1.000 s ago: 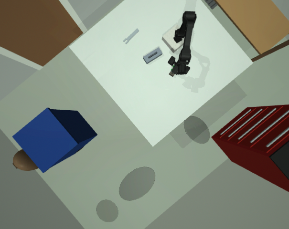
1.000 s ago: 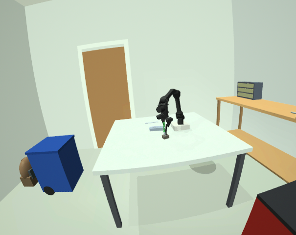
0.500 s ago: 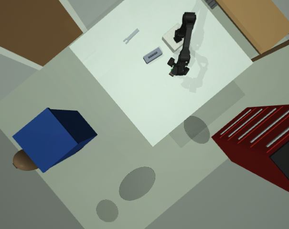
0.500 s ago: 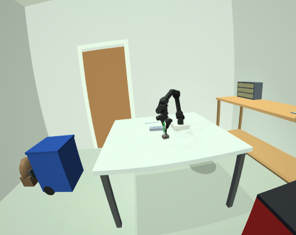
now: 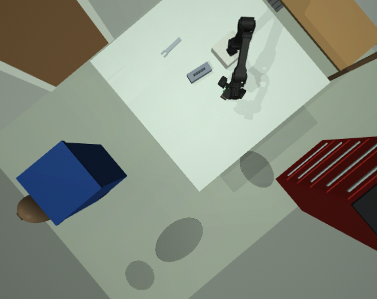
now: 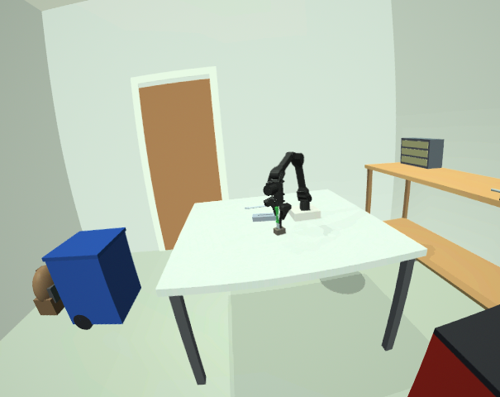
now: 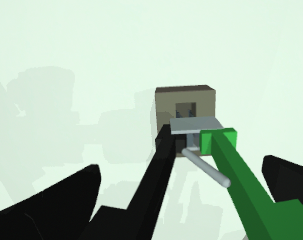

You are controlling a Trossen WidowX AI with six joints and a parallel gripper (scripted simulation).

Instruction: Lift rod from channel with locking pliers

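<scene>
My gripper tip is 9 cm above the brown holster and 1 cm to the left of it. The rest, counted from my gripper tip: grey channel block (25 cm to the right, 9 cm ahead, 8 cm below); flat grey wrench-like tool (53 cm to the right, 19 cm ahead, 10 cm below); dark rod (25 cm to the right, 9 cm below, 8 cm ahead).
</scene>
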